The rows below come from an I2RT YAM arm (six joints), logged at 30 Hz.
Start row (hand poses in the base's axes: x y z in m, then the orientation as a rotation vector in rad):
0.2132 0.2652 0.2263 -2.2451 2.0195 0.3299
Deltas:
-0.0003 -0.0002 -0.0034 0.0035 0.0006 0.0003
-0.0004 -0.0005 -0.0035 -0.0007 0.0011 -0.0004
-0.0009 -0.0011 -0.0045 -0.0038 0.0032 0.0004
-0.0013 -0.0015 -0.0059 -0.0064 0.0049 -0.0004
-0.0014 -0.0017 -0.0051 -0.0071 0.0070 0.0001
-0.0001 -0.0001 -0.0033 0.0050 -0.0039 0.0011
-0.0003 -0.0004 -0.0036 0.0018 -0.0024 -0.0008
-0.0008 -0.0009 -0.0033 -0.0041 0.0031 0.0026
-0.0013 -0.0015 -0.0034 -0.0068 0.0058 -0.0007
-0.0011 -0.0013 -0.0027 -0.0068 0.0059 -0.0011
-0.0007 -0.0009 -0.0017 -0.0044 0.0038 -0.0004
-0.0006 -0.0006 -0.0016 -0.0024 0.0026 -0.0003
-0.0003 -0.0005 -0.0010 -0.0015 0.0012 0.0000
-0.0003 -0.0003 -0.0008 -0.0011 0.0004 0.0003
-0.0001 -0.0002 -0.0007 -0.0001 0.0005 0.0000
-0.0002 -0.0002 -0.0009 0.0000 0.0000 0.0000
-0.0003 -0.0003 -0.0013 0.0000 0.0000 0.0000
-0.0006 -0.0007 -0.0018 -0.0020 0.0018 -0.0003
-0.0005 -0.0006 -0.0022 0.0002 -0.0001 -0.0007
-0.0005 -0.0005 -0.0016 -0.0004 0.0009 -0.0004
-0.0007 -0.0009 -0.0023 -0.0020 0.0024 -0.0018
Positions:
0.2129 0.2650 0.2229 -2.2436 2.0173 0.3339
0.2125 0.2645 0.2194 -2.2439 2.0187 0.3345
0.2116 0.2634 0.2149 -2.2475 2.0222 0.3348
0.2103 0.2619 0.2090 -2.2522 2.0290 0.3346
0.2089 0.2602 0.2039 -2.2584 2.0367 0.3363
0.2088 0.2601 0.2006 -2.2556 2.0305 0.3364
0.2085 0.2597 0.1970 -2.2530 2.0291 0.3352
0.2077 0.2588 0.1937 -2.2591 2.0304 0.3353
0.2064 0.2573 0.1903 -2.2639 2.0382 0.3358
0.2053 0.2560 0.1876 -2.2683 2.0465 0.3364
0.2046 0.2551 0.1859 -2.2715 2.0515 0.3368
0.2040 0.2545 0.1843 -2.2733 2.0546 0.3376
0.2037 0.2540 0.1833 -2.2745 2.0561 0.3376
0.2034 0.2537 0.1825 -2.2756 2.0567 0.3371
0.2033 0.2535 0.1818 -2.2758 2.0570 0.3376
0.2031 0.2533 0.1809 -2.2758 2.0570 0.3376
0.2028 0.2530 0.1796 -2.2758 2.0570 0.3376
0.2022 0.2523 0.1778 -2.2771 2.0594 0.3379
0.2017 0.2517 0.1756 -2.2762 2.0600 0.3379
0.2012 0.2512 0.1740 -2.2763 2.0611 0.3386
0.2005 0.2503 0.1717 -2.2762 2.0654 0.3395

